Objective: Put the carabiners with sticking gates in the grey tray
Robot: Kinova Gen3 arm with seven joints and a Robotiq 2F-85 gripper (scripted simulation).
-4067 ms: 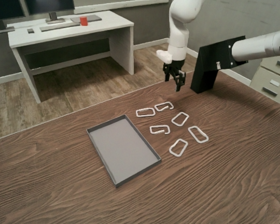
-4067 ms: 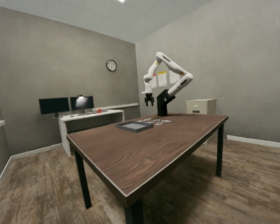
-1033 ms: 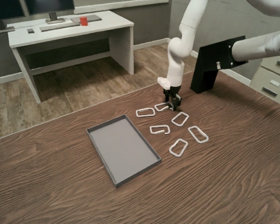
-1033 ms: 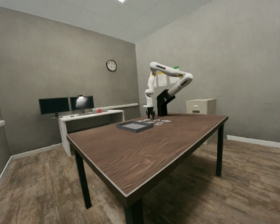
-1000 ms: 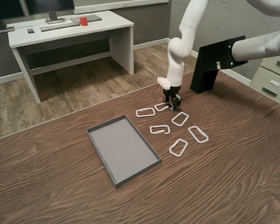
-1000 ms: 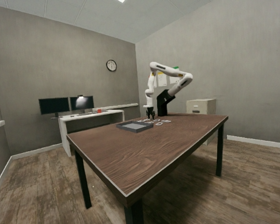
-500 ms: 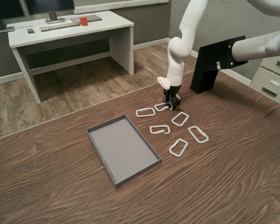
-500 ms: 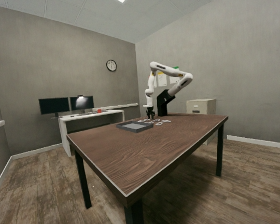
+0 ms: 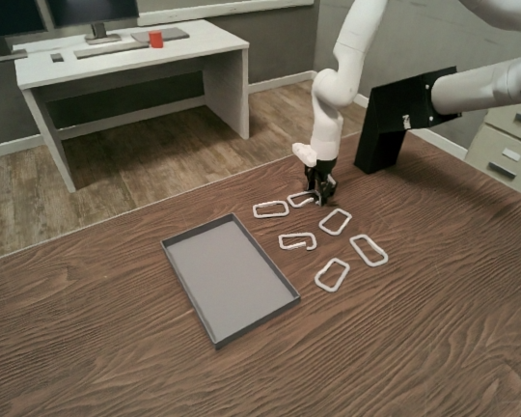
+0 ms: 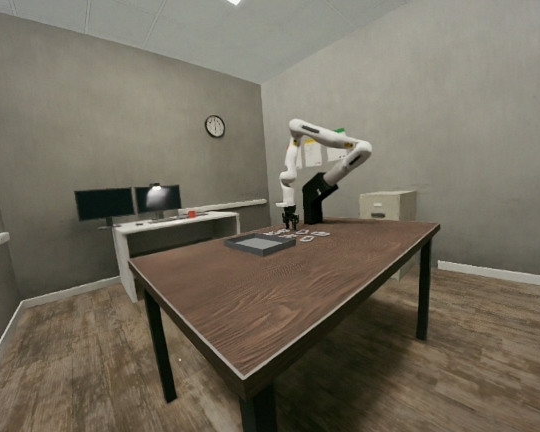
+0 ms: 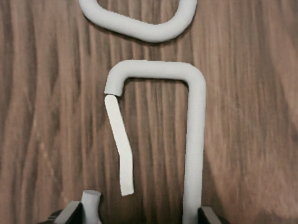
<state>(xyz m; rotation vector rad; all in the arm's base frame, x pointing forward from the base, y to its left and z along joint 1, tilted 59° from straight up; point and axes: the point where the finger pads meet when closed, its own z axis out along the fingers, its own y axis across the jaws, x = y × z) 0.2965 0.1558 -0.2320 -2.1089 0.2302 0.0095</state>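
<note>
Now: hand 36 cm short of the grey tray, 10 cm to the right of it and 1 cm above it.
</note>
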